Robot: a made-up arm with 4 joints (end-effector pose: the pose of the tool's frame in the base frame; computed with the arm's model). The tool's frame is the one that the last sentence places. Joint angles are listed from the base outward.
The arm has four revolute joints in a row. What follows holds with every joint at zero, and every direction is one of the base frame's. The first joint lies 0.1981 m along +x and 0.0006 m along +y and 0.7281 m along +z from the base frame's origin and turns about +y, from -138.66 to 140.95 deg. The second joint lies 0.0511 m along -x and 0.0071 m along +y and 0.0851 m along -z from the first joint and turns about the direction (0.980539, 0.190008, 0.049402), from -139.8 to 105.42 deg. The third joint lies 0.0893 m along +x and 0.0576 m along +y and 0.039 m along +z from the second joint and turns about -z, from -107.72 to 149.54 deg. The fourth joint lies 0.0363 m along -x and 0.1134 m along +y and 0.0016 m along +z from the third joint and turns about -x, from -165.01 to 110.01 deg. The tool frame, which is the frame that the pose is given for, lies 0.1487 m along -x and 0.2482 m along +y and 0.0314 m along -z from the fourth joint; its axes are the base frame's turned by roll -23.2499, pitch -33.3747 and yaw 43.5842 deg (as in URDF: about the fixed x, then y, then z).
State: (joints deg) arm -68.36 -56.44 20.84 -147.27
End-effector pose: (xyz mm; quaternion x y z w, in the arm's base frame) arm 163.0 196.8 546.3 0.4291 -0.8290 0.3478 0.0877
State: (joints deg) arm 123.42 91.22 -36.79 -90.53
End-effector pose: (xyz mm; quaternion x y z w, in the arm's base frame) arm 251.4 -306.5 826.9 0.3698 -0.0874 -0.9107 0.1618
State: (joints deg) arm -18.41 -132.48 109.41 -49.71
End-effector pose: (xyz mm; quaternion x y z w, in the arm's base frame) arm 635.9 199.8 637.3 0.5301 0.8299 -0.0586 0.1638
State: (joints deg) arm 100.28 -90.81 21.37 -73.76
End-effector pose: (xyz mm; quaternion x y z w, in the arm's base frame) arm -195.8 281.6 817.1 0.0776 0.1982 0.4020 0.8905
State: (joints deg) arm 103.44 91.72 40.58 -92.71
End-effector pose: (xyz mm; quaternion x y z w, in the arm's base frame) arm 349.9 -263.2 597.1 -0.0820 0.0968 -0.9565 0.2627
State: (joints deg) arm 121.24 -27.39 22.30 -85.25
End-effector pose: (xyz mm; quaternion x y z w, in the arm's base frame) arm 274.7 387.1 776.8 0.1346 0.3623 -0.2452 0.8891
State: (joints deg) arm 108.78 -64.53 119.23 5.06
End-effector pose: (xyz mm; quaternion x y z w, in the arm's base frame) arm 27.1 46.8 323.1 -0.7827 0.0778 0.1730 0.5928
